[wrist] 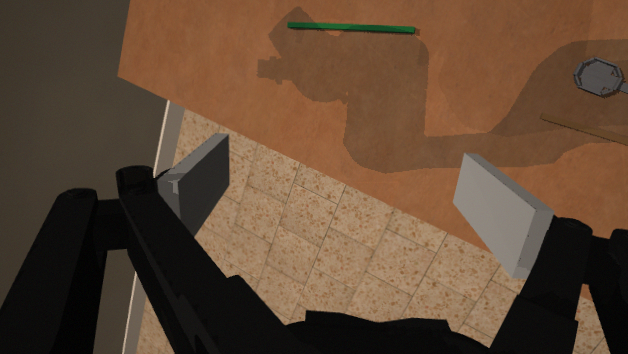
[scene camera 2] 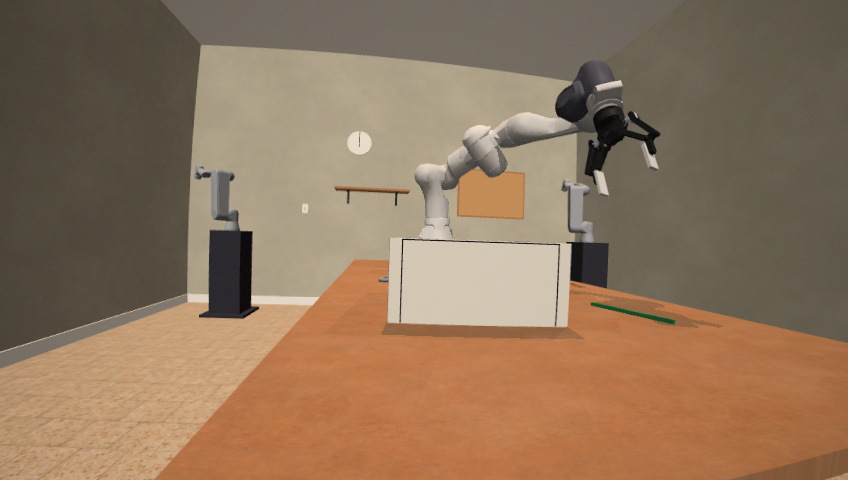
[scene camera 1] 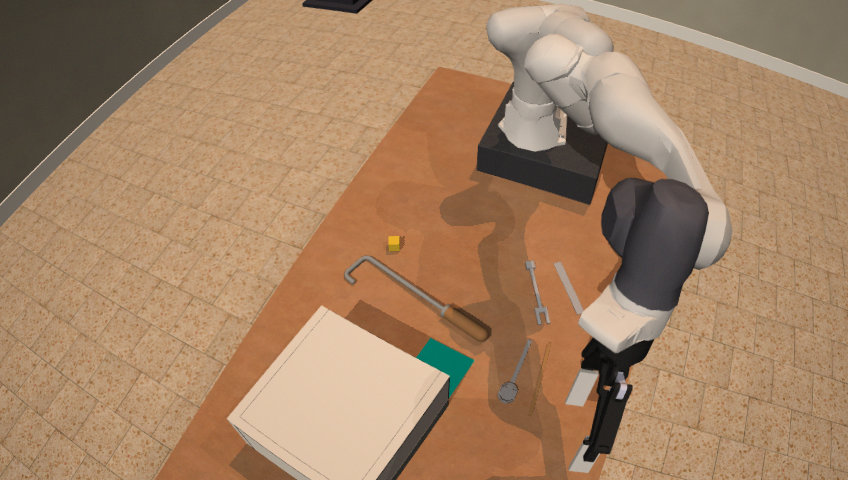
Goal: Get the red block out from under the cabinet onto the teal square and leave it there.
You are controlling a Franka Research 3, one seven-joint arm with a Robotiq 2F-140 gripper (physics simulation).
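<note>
The red block does not show in any view. The cream cabinet (scene camera 1: pixel 342 392) (scene camera 2: pixel 479 282) stands on the table; its underside is hidden. The teal square (scene camera 1: pixel 443 356) lies flat beside the cabinet, partly hidden behind its corner in scene camera 1. A hooked metal rod (scene camera 1: pixel 410 287) with a brown handle (scene camera 1: pixel 468 322) lies near the cabinet, its hook away from the teal square. My gripper (scene camera 1: pixel 578 437) (scene camera 2: pixel 628 179) (wrist: pixel 344 169) is open and empty, high above the table's edge, well to the side of the cabinet.
A yellow cube (scene camera 1: pixel 393 243) lies near the hook. A forked tool (scene camera 1: pixel 536 291), a flat grey bar (scene camera 1: pixel 568 287), a round-headed tool (scene camera 1: pixel 507 391) (wrist: pixel 597 77) and a thin brown stick (scene camera 1: pixel 540 378) (wrist: pixel 582 129) lie on the gripper's side. A green bar (scene camera 2: pixel 632 312) (wrist: pixel 351 27) lies farther along.
</note>
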